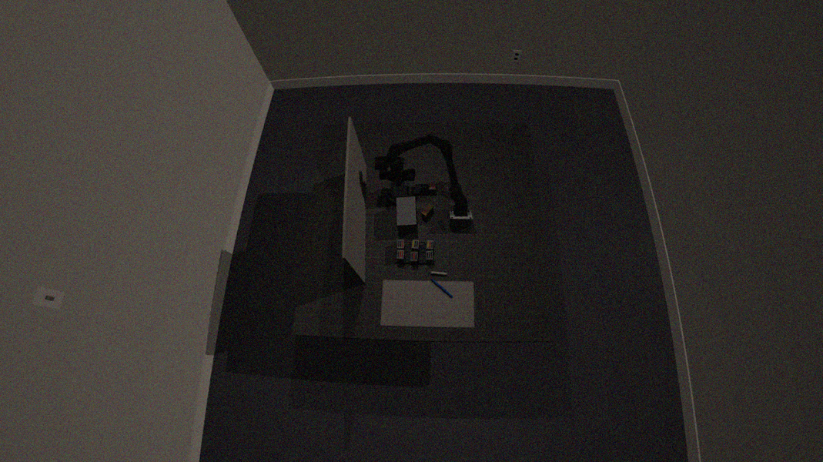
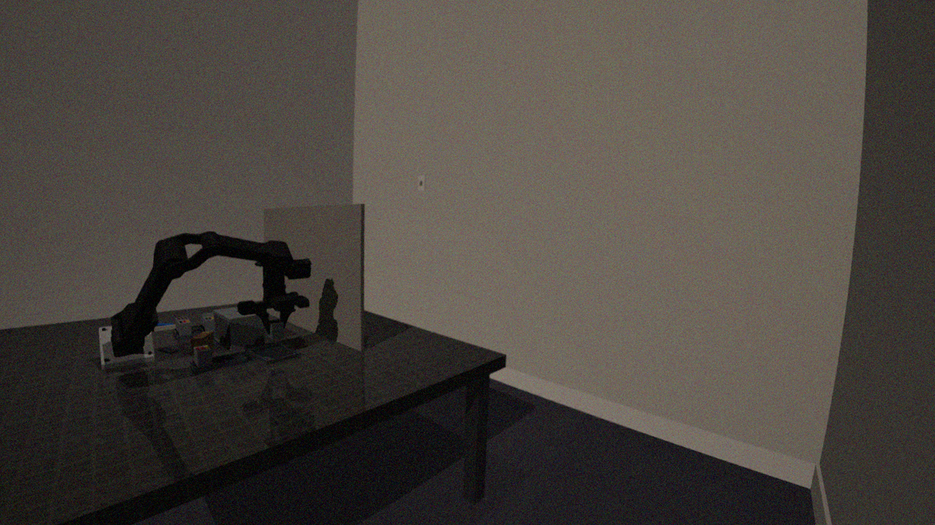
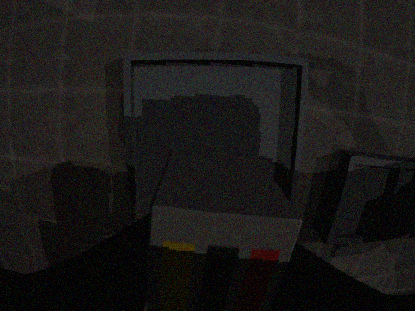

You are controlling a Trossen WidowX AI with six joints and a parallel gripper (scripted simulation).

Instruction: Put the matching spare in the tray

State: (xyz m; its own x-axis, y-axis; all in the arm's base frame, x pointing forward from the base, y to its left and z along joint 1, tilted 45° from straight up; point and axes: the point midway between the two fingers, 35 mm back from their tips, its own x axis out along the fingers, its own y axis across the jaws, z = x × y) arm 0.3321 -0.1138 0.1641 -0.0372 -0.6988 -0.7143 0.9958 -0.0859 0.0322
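My gripper tip is 60 mm above the shallow rectangular tray. The rest, counted from my gripper tip: white spare block (20 mm above); white upright panel (200 mm to the left, 190 mm ahead, 160 mm above); grey mounted unit (200 mm to the left, 40 mm behind, 10 mm below).
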